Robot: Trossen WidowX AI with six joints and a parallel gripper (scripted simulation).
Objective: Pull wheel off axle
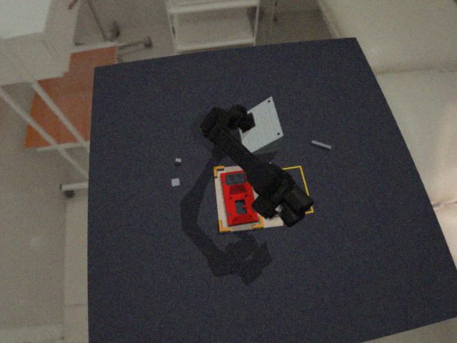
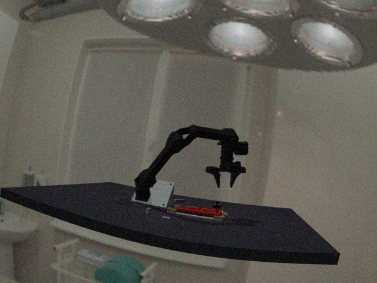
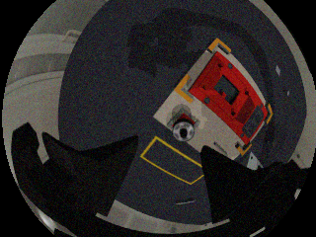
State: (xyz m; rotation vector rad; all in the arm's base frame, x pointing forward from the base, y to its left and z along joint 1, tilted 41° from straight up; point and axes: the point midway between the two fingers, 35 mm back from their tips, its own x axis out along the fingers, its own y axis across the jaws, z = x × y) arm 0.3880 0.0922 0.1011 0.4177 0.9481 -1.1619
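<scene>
Right now my gripper tip is 3 cm past the wheel, 1 cm to the right of it and 10 cm above it. From my gripper tip the other things lie so: pale base plate 9 cm behind, 8 cm to the right, 12 cm below; then grey bar 25 cm behind, 27 cm to the left, 13 cm below.
</scene>
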